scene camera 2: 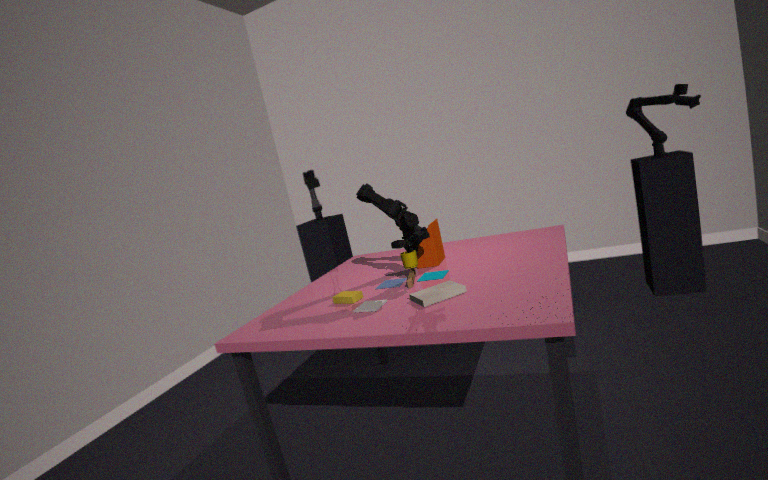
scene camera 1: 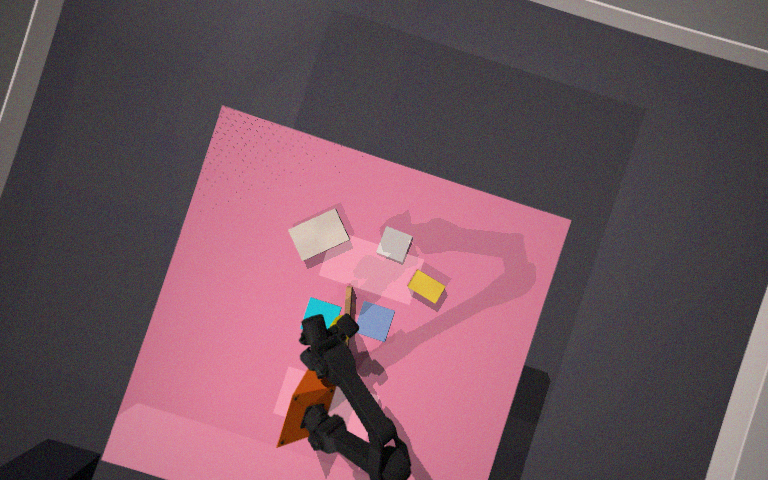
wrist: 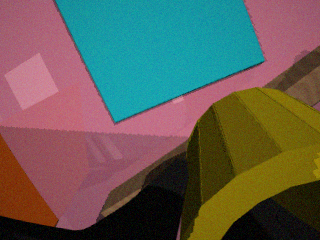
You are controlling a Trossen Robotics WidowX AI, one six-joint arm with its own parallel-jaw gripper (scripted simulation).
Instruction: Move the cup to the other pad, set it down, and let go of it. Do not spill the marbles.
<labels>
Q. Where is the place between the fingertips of my gripper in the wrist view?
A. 198,172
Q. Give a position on a cyan pad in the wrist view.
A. At 138,62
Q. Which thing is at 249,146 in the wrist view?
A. A yellow cup.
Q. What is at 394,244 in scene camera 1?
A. A light grey tile.
</labels>
